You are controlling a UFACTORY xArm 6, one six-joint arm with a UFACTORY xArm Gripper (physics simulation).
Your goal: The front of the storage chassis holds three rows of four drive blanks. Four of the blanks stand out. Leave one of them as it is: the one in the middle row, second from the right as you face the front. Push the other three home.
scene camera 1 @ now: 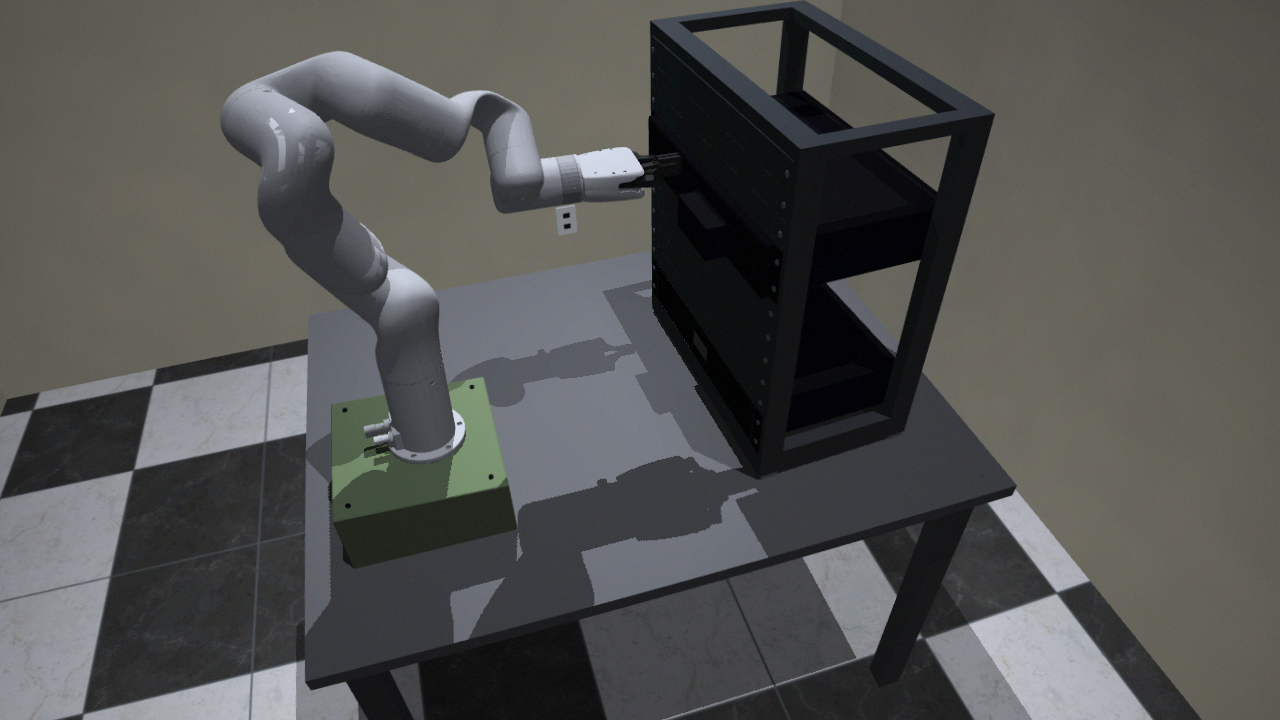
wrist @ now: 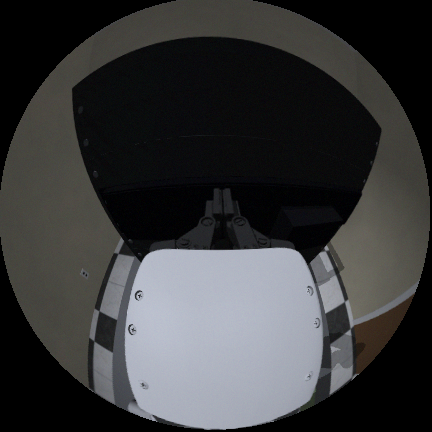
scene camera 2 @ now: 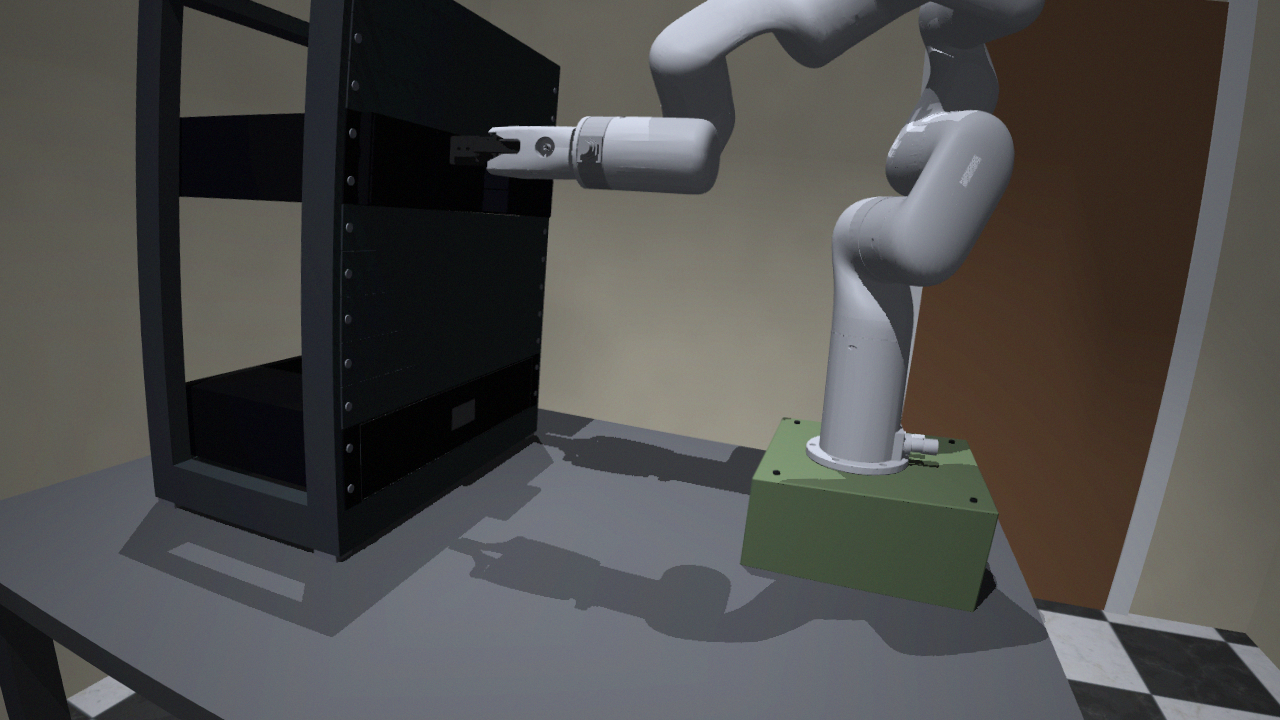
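Pixels of known places: gripper, fingertip midpoint: [scene camera 1: 680, 163] [wrist: 220, 199] [scene camera 2: 453, 150]; arm's base, origin of the base link: [scene camera 1: 426, 435] [scene camera 2: 856, 457].
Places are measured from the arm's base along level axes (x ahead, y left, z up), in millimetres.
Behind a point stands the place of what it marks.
The black storage chassis [scene camera 1: 756, 257] @(x 493, y -148, z 313 mm) [scene camera 2: 402, 170] @(x 496, y 223, z 292 mm) [wrist: 145, 212] @(x 496, y 216, z 310 mm) sits in the upper part of the rack. One dark block, a blank standing out [scene camera 1: 700, 222] @(x 459, y -33, z 311 mm) [wrist: 310, 222] @(x 462, y 22, z 313 mm), shows on its front, to the right of the fingers in the wrist view. Whether it is one blank or several side by side, I cannot tell. The other blanks are lost in the dark, and their edges and rows cannot be made out. My gripper [scene camera 1: 677, 162] @(x 495, y 127, z 323 mm) [scene camera 2: 454, 149] @(x 495, y 127, z 323 mm) [wrist: 220, 199] @(x 495, y 127, z 323 mm) is shut and empty, its fingertips pointing at the chassis front, left of that block. Whether they touch is not clear.
The dark rack frame [scene camera 1: 971, 179] @(x 791, y -203, z 402 mm) [scene camera 2: 322, 268] @(x 526, y 304, z 193 mm) stands on the grey table [scene camera 1: 644, 573] @(x 261, y -301, z -113 mm) [scene camera 2: 501, 662] @(x 288, y 375, z -114 mm). Flat panels [scene camera 1: 716, 98] @(x 509, y 34, z 469 mm) [scene camera 2: 438, 286] @(x 510, y 121, z 164 mm) lie above and below the chassis. A lower unit [scene camera 2: 402, 447] @(x 510, y 191, z -17 mm) has a small grey label. The arm stands on a green base block [scene camera 1: 420, 528] @(x -44, y -138, z -54 mm) [scene camera 2: 859, 546] @(x -8, y 122, z -62 mm).
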